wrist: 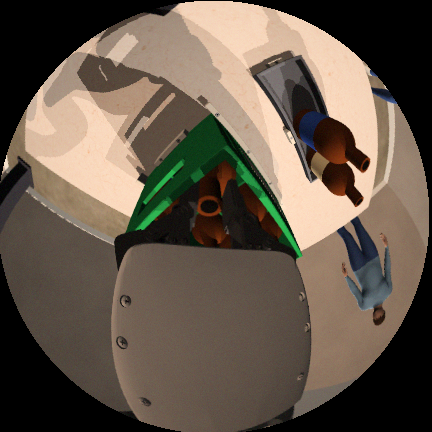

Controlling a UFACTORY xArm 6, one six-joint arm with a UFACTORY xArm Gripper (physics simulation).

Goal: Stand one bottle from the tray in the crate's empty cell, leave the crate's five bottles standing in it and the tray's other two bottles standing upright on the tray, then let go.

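Places are measured from the arm's base along level axes (x back, y right, z up), in millimetres.
Pixels of known places: gripper, between the fingertips: (210, 187).
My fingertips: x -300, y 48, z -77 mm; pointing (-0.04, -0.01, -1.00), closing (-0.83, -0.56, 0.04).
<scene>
For each thing: its middle in the pictures, then the offset to it from my fingertips. "spot": a spot on its surface instead.
- green crate, middle of its body: (224, 214) dx -100, dy +57, dz -63 mm
- brown bottle, middle of its body: (208, 168) dx -10, dy +11, dz -63 mm
- grey tray, a spot on its surface: (272, 85) spot: dx +6, dy -162, dz -146 mm
- blue-labelled bottle, middle of its body: (331, 139) dx -100, dy -185, dz -68 mm
- cream-labelled bottle, middle of its body: (336, 175) dx -190, dy -181, dz -68 mm
The green crate (187, 145) is at the centre, with several brown bottles partly showing inside. My gripper (210, 187) is shut on a brown bottle (209, 206), whose open mouth faces the camera between the dark fingers, within the crate's outline. The fingers and neighbouring bottles hide the held bottle's base and its cell, so I cannot tell whether it touches the crate floor. The grey tray (272, 85) is at the upper right. A blue-labelled bottle (332, 140) and a cream-labelled bottle (337, 179) stand upright at its near end.
The pale table (345, 75) carries the crate and tray, with broad shadows at the upper left. A person (372, 280) shows beyond the table edge at the right. A dark object (15, 181) is at the far left.
</scene>
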